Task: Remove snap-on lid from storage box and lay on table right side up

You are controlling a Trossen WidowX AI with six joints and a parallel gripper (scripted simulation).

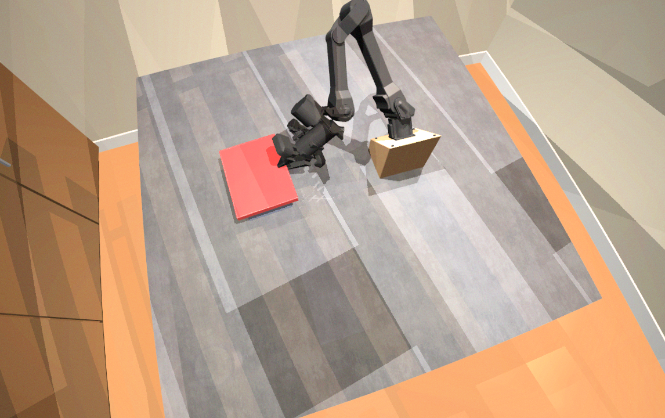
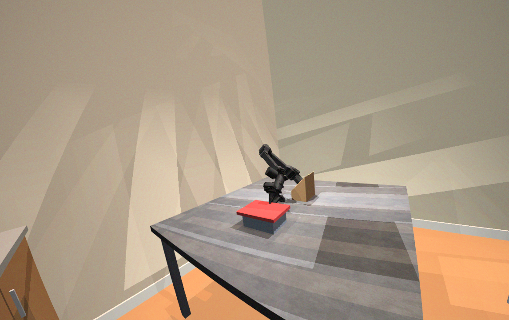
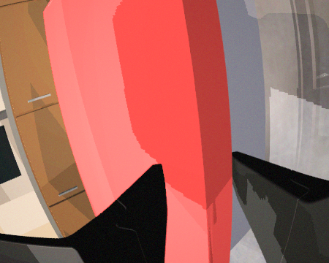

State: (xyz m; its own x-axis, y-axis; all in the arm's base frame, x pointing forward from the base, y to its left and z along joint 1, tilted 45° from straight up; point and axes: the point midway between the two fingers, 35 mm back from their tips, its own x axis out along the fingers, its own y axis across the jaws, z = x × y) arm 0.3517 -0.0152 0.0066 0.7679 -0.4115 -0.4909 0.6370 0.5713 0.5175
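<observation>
Now: gripper tip 8 cm short of the red lid and 1 cm below it. The rest, counted from my gripper tip: storage box (7 cm ahead, 4 cm below).
</observation>
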